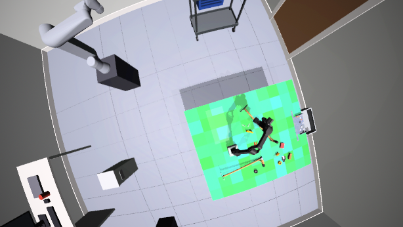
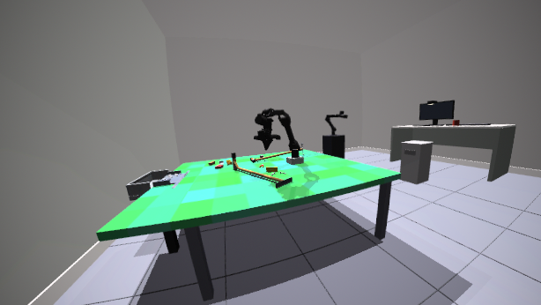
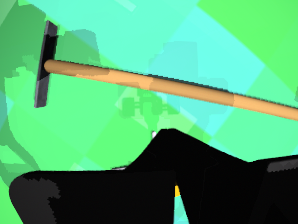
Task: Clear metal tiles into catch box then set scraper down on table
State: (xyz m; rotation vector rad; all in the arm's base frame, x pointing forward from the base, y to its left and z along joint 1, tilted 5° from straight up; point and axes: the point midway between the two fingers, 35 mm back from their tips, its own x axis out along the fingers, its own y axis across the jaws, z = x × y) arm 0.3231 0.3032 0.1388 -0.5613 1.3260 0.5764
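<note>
My gripper tip is now 60 mm past the yellow piece, 120 mm to the left of it and 160 mm above it. Round my gripper tip: red block (370 mm ahead, 450 mm to the right, 170 mm below); red-handled tool (20 mm behind, 340 mm to the right, 180 mm below); long scraper (90 mm ahead, 80 mm to the right, 120 mm below).
</note>
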